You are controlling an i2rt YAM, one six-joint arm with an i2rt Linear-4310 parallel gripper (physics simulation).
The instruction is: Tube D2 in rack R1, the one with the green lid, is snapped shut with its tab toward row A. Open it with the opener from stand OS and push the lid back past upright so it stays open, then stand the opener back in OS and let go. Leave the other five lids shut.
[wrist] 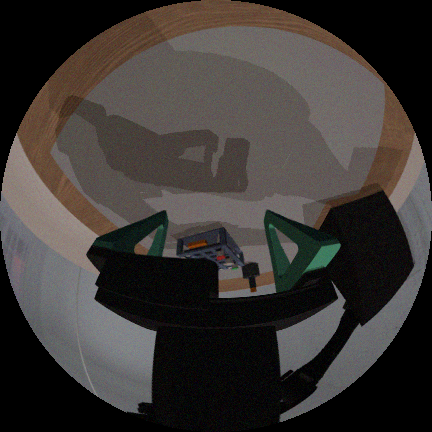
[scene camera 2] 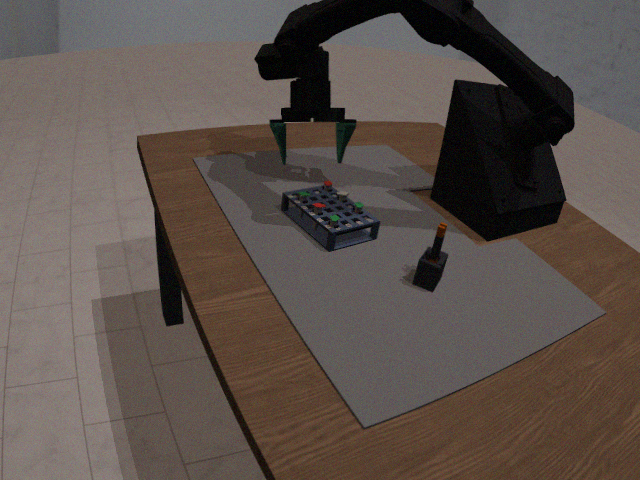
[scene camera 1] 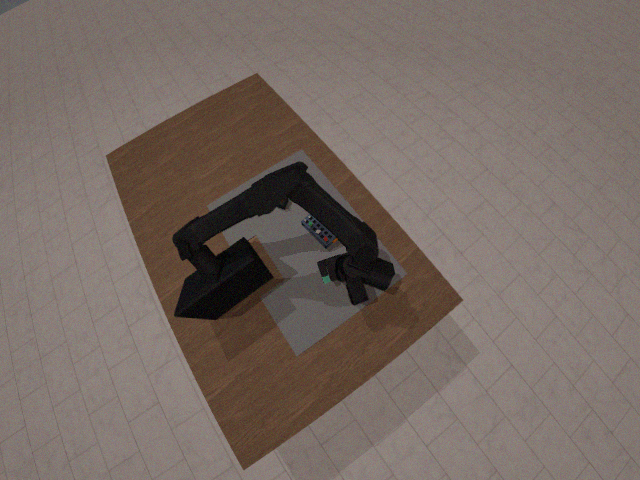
Note:
My gripper is open, with nothing in its grasp. Further things: a grey mat.
My gripper is seen too in the wrist view.

